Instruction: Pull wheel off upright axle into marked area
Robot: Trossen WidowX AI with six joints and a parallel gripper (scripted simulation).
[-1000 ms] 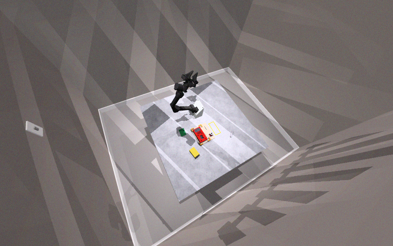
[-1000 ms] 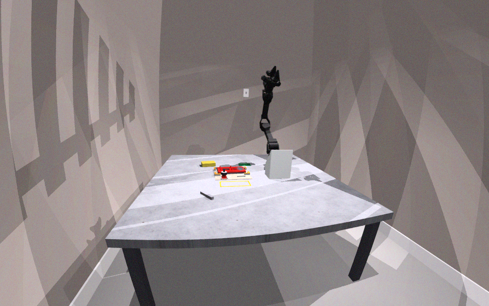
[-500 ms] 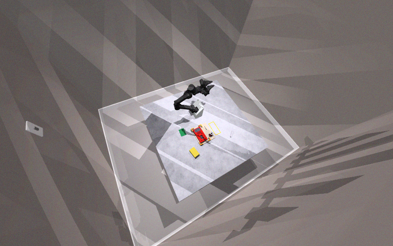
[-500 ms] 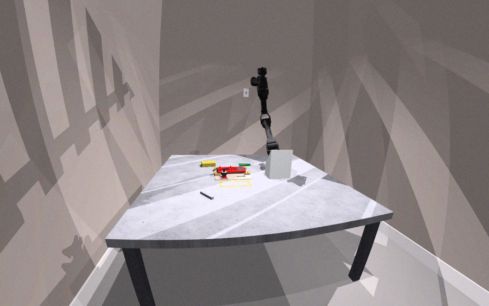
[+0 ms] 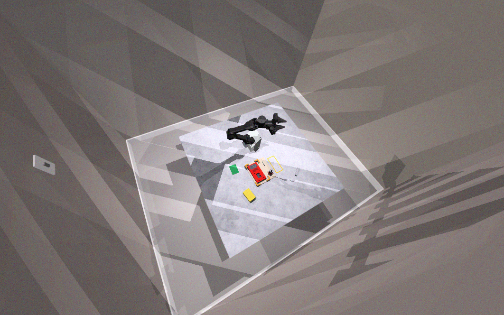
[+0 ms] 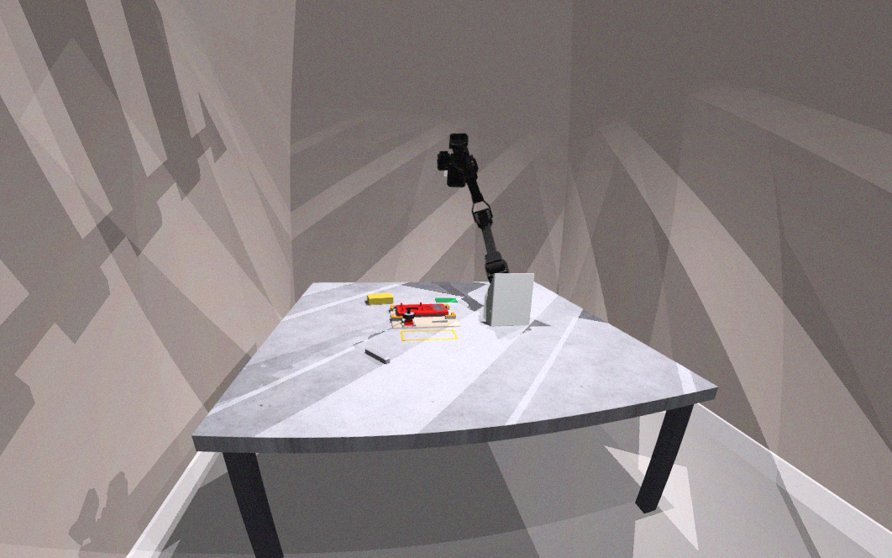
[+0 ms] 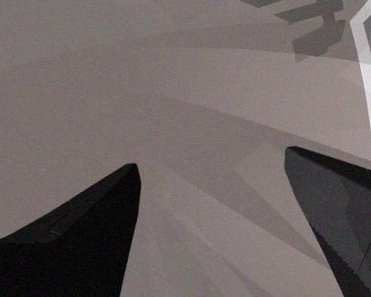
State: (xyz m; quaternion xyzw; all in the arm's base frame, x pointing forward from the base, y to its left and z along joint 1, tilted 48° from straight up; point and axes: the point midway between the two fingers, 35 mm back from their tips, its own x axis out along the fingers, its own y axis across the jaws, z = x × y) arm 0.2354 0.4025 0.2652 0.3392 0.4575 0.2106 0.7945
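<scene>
Right now my gripper tip is 120 mm short of the wheel, 80 mm to the left of it and 570 mm above it. From my gripper tip the other things lie so: green block 80 mm behind, 390 mm to the right, 600 mm below; then yellow block 220 mm ahead, 380 mm to the right, 590 mm below.
</scene>
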